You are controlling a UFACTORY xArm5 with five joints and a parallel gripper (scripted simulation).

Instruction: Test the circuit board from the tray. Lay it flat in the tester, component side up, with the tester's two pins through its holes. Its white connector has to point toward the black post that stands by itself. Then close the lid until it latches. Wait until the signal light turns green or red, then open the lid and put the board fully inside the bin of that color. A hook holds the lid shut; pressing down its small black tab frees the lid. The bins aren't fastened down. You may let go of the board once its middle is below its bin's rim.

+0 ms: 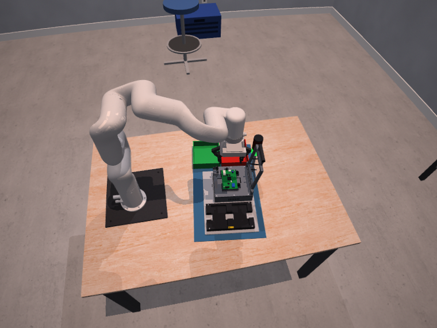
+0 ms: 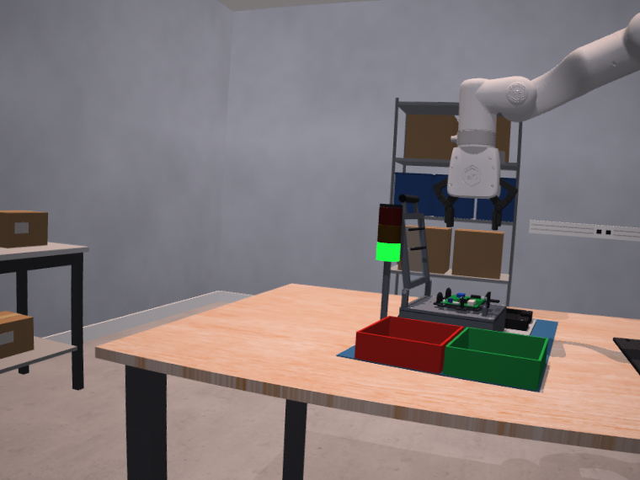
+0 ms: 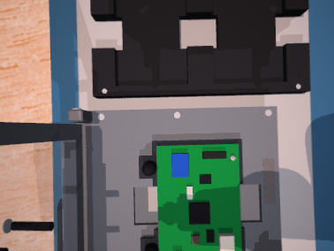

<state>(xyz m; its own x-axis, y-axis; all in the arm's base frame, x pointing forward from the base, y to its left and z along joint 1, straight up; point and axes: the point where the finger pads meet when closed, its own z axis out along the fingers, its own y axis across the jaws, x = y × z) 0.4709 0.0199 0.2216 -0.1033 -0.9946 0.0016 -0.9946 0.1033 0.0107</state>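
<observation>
Right now my hand is 15 cm above the green circuit board. The rest, counted from my hand: red bin 6 cm ahead, 20 cm to the left, 21 cm below; then lid 12 cm ahead, 1 cm to the right, 4 cm below; then green bin 8 cm behind, 21 cm to the left, 21 cm below.
</observation>
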